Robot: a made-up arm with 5 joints. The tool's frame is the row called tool. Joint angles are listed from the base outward.
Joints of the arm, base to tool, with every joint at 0 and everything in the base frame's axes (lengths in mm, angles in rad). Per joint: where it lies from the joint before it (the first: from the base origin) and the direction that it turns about. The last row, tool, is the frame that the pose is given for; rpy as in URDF.
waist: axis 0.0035 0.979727 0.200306 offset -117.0 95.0 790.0
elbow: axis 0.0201 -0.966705 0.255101 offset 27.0 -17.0 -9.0
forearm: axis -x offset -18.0 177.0 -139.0
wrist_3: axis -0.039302 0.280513 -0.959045 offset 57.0 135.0 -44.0
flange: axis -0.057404 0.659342 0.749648 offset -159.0 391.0 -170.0
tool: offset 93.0 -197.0 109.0 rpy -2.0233 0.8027 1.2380
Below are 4 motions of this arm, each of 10 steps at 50 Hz.
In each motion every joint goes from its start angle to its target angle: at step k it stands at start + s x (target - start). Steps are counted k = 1, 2, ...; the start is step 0. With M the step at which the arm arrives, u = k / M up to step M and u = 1 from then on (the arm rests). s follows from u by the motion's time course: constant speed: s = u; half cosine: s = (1 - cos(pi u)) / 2; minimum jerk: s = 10 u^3 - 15 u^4 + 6 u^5.
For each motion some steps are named. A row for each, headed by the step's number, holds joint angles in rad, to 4 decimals.
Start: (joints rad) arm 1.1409 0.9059 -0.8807 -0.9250 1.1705
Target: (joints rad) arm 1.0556 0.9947 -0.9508 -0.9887 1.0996
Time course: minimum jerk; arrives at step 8
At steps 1, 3, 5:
1: 1.1395 0.9073 -0.8818 -0.9260 1.1694
3: 1.1174 0.9303 -0.9000 -0.9425 1.1510
5: 1.0791 0.9703 -0.9315 -0.9712 1.1191

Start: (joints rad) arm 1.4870 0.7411 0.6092 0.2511 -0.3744
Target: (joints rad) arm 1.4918 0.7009 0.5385 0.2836 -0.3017
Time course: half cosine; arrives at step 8
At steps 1, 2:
1: 1.4872 0.7396 0.6065 0.2523 -0.3716
2: 1.4877 0.7352 0.5988 0.2559 -0.3638

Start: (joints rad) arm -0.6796 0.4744 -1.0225 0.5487 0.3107
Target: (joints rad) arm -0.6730 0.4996 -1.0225 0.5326 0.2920
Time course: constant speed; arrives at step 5
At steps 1, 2, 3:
1: -0.6783 0.4794 -1.0225 0.5455 0.3070
2: -0.6770 0.4845 -1.0225 0.5423 0.3032
3: -0.6756 0.4895 -1.0225 0.5390 0.2995

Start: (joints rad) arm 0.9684 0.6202 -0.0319 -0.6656 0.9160
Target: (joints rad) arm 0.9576 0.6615 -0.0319 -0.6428 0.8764
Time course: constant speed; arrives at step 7
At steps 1, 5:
1: 0.9669 0.6261 -0.0319 -0.6623 0.9103
5: 0.9607 0.6497 -0.0319 -0.6493 0.8877

